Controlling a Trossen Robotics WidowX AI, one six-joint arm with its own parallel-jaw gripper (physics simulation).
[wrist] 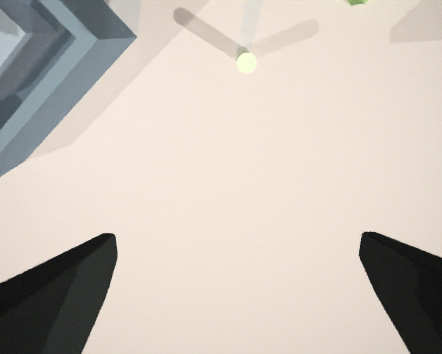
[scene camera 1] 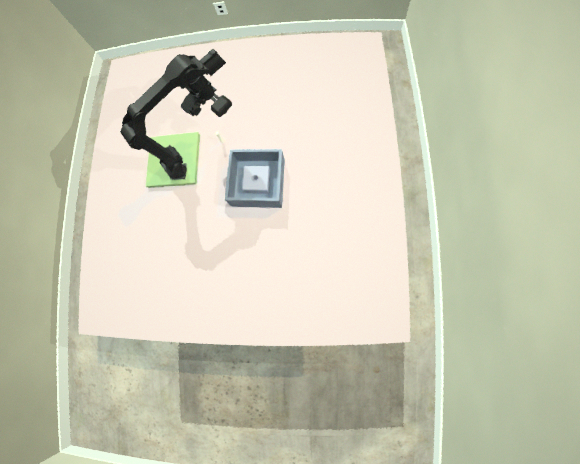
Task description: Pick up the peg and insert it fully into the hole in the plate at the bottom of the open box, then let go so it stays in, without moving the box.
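Pixels of known places: gripper, fingertip midpoint: (wrist: 239,244); arm's base, link origin: (scene camera 1: 178,171).
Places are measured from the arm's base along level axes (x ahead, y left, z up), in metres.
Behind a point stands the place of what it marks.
The thin pale yellow-green peg (scene camera 1: 218,135) @(x 0.166, y 0.125, z 0.044 m) (wrist: 246,63) @(x 0.163, y 0.130, z 0.055 m) stands upright on the table between the green pad and the box, towards the back; the wrist view looks down on its round top. The open blue-grey box (scene camera 1: 255,203) @(x 0.321, y -0.141, z 0.033 m) (wrist: 80,80) @(x 0.271, y 0.050, z 0.033 m) stands to the right of the pad. The light square plate (scene camera 1: 250,185) @(x 0.300, y -0.075, z 0.034 m) (wrist: 7,41) @(x 0.289, y -0.007, z 0.034 m) lies at its bottom, with a small dark hole (scene camera 1: 255,177) @(x 0.314, y -0.040, z 0.020 m) near the plate's middle in the scene view. My gripper (scene camera 1: 206,110) (wrist: 239,244) @(x 0.203, y 0.160, z 0.203 m) is open and empty, above the table; in the wrist view the peg is beyond the fingertips, near the top.
The arm's base stands on a green pad (scene camera 1: 189,150) @(x 0.037, y 0.087, z 0.003 m) (wrist: 357,1) @(x 0.065, y 0.163, z -0.005 m) at the left of the pale pink table top (scene camera 1: 325,260) @(x 0.567, y -0.332, z -0.025 m). The box's left wall is close to the peg. Shadows of the arm and the peg fall on the table. Walls surround the table area.
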